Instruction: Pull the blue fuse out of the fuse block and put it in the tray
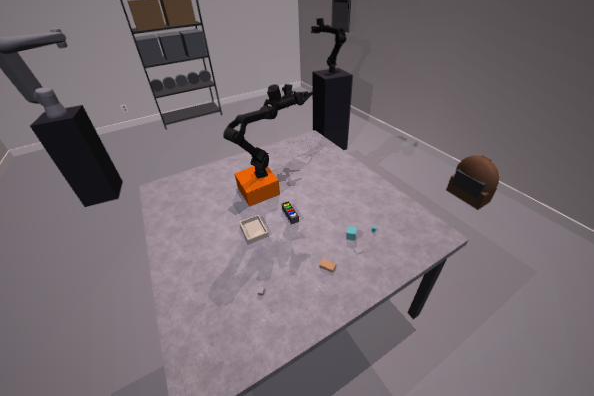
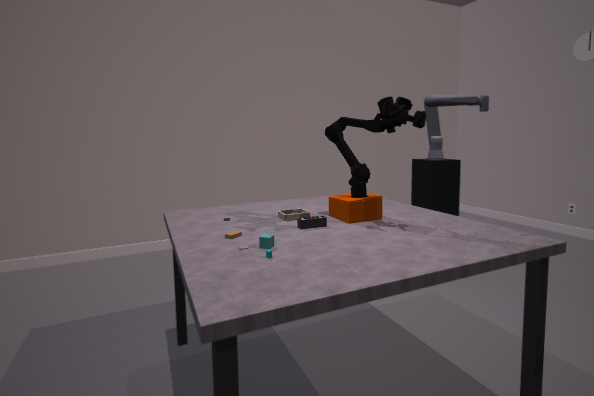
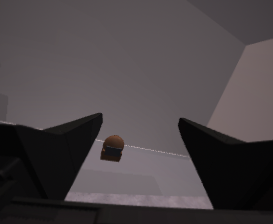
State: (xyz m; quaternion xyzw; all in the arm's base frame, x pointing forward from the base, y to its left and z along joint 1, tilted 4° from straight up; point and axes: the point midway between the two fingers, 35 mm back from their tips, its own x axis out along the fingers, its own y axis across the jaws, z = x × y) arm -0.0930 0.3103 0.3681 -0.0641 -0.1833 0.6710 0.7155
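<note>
My gripper tip is now 47 cm above the blue fuse, 35 cm short of it and 26 cm to the left of it. The rest, counted from my gripper tip: beige tray: 49 cm below, 46 cm to the right, 36 cm ahead; orange-brown block: 68 cm ahead, 49 cm below, 22 cm to the right; teal cube: 58 cm ahead, 48 cm below, 5 cm to the right.
</note>
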